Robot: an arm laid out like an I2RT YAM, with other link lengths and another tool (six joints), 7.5 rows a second.
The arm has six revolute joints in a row. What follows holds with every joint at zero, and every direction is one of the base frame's. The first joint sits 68 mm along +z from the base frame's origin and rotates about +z. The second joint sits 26.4 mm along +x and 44.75 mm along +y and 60.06 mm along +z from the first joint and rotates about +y. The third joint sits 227.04 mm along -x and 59.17 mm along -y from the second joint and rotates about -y. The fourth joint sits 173.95 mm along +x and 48.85 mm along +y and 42.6 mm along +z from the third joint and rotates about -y. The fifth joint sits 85.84 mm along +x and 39.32 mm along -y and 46.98 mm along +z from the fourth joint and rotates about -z. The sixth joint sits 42.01 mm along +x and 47.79 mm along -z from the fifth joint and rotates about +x. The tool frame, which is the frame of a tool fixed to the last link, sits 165 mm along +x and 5 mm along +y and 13 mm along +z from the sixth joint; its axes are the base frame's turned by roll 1.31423, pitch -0.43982 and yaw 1.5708 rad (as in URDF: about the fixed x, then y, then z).
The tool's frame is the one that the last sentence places.
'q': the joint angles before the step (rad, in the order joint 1, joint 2, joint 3, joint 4, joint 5, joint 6). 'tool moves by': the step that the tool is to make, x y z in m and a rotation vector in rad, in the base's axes. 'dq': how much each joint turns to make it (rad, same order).
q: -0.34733, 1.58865, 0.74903, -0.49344, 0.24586, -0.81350
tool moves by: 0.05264, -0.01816, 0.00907, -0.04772, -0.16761, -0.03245
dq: 0.00343, 0.06406, 0.02210, 0.20638, 0.00000, 0.03891
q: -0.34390, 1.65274, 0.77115, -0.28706, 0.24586, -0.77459
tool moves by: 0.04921, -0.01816, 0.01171, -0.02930, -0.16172, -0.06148
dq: 0.00305, 0.08774, 0.04309, 0.18922, 0.00573, 0.07173
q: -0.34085, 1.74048, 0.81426, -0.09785, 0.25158, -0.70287
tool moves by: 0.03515, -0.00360, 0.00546, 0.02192, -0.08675, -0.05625
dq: 0.02442, 0.08926, 0.09419, 0.04581, 0.00267, 0.09728
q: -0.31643, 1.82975, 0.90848, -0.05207, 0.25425, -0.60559
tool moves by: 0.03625, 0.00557, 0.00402, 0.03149, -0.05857, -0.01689
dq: 0.03661, 0.09232, 0.12817, -0.00722, -0.00801, 0.07323
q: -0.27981, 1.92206, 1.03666, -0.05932, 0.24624, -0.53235
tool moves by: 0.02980, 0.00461, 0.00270, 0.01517, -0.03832, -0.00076
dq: 0.02748, 0.08013, 0.11595, -0.01218, -0.00304, 0.03854
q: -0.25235, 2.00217, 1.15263, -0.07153, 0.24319, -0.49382
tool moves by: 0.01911, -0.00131, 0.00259, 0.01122, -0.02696, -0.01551
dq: 0.00839, 0.05572, 0.08928, -0.01754, 0.00076, 0.03051
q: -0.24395, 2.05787, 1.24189, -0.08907, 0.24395, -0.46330
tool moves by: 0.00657, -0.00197, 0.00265, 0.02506, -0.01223, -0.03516
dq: 0.00039, 0.02135, 0.05800, -0.04199, 0.00039, 0.04617
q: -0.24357, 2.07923, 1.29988, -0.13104, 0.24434, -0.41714
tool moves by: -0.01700, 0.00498, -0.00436, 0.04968, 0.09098, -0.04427
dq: 0.00573, 0.00229, 0.09649, -0.20864, 0.00649, 0.05798
